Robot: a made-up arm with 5 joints.
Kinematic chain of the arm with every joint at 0, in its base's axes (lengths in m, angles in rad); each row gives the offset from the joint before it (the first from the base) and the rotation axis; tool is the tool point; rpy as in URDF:
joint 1: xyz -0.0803 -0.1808 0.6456 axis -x
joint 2: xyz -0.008 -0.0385 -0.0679 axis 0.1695 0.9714 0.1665
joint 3: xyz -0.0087 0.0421 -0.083 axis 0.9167 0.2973 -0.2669
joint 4: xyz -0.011 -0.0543 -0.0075 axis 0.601 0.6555 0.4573
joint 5: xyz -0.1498 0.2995 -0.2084 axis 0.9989 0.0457 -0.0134
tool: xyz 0.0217 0.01 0.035 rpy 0 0 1.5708
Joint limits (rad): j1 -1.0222..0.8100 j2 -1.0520..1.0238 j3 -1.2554..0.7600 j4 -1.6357..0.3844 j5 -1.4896..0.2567
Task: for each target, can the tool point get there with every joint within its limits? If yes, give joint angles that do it. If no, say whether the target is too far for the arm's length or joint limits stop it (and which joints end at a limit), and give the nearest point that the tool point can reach.
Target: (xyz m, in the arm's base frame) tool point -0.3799 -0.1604 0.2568
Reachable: yes | joints 0.2262 0.8525 -0.4246 -0.5952 -0.2544
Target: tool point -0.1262 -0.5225 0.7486
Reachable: no: joint limits stop it (at a limit: joint 2, joint 3, joint 4, joint 5) | nearest point 0.1274 -0.4658 0.7315 | short by 0.260 m
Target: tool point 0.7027 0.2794 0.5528
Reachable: no: too far | nearest point 0.3516 0.0901 0.5576 | short by 0.399 m
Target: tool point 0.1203 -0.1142 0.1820
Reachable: yes | joints 0.2426 -0.2827 0.1955 -0.8113 -0.8324
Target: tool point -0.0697 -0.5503 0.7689
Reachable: no: joint limits stop it (at a limit: joint 2, joint 3, joint 4, joint 5) | nearest point 0.1274 -0.4632 0.7398 | short by 0.217 m
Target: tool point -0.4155 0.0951 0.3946
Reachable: yes | joints -0.5698 0.6922 -0.6069 -0.2216 -0.7215
